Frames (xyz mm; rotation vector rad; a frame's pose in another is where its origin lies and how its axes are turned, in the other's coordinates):
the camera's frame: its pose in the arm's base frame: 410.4 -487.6 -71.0 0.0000 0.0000 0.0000
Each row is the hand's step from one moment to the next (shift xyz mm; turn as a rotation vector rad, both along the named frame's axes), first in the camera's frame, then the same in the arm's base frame.
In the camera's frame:
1: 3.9 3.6 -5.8 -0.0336 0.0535 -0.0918
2: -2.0 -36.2 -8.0 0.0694 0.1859 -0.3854
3: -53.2 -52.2 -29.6 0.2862 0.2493 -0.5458
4: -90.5 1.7 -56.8 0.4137 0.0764 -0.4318
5: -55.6 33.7 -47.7 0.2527 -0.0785 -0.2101
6: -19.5 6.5 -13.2 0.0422 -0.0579 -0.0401
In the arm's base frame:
1: 3.9 3.6 -5.8 -0.0336 0.0535 -0.0918
2: -2.0 -36.2 -8.0 0.0694 0.1859 -0.3854
3: -53.2 -52.2 -29.6 0.2862 0.2493 -0.5458
4: -90.5 1.7 -56.8 0.4137 0.0764 -0.4318
5: -55.6 33.7 -47.7 0.2527 -0.0785 -0.2101
6: -19.5 6.5 -13.2 0.0422 -0.0579 -0.0401

